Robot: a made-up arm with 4 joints.
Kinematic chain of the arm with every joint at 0, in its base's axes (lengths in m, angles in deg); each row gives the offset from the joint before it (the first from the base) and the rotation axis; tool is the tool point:
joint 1: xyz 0 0 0.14 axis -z
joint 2: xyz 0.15 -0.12 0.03 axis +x
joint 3: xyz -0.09 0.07 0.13 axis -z
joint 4: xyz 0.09 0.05 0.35 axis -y
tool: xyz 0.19 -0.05 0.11
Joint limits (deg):
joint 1: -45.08..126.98
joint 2: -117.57..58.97
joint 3: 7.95..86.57
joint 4: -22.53..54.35
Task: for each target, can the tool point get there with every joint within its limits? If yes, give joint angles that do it. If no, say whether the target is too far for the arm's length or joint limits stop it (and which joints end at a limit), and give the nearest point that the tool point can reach.
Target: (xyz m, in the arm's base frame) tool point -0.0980 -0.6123 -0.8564
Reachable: no: too far | nearest point 0.1745 -0.4939 -0.1633 | short by 0.754 m
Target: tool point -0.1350 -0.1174 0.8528
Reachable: yes | joints 94.86 -8.95 69.26 31.88
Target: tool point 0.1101 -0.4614 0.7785
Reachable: yes | joints 10.68 23.82 39.59 37.57
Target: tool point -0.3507 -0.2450 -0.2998
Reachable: no: joint limits stop it (at a limit: joint 1, joint 2, joint 3, joint 4) | nearest point 0.0349 -0.4828 -0.0898 | short by 0.499 m
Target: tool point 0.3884 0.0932 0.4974
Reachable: yes | joints 56.43 -77.98 74.97 -10.79
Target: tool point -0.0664 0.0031 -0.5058
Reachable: no: joint limits stop it (at a limit: joint 1, joint 2, joint 3, joint 4) | nearest point -0.2153 0.4552 -0.2017 | short by 0.565 m
